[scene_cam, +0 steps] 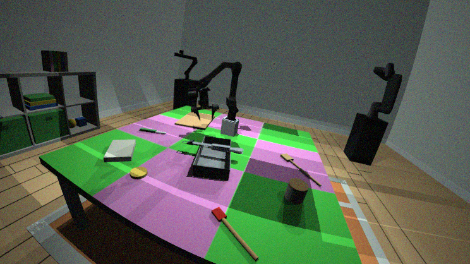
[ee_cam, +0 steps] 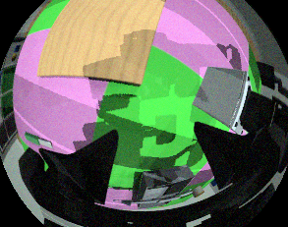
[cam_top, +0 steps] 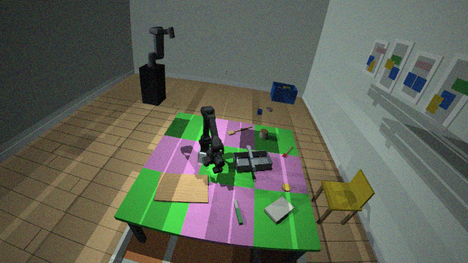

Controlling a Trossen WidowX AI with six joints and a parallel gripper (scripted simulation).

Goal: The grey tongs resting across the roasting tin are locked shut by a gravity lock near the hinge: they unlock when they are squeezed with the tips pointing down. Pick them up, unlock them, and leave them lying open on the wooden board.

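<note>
Now: the dark roasting tin 29 cm ahead of my gripper tip, 21 cm to the left of it and 6 cm below it. The rest, counted from my gripper tip: wooden board: 18 cm to the right, 18 cm behind, 8 cm below; lidded canister: 61 cm to the left, 39 cm ahead, 6 cm below; yellow disc: 58 cm ahead, 8 cm below, 1 cm to the right.
</note>
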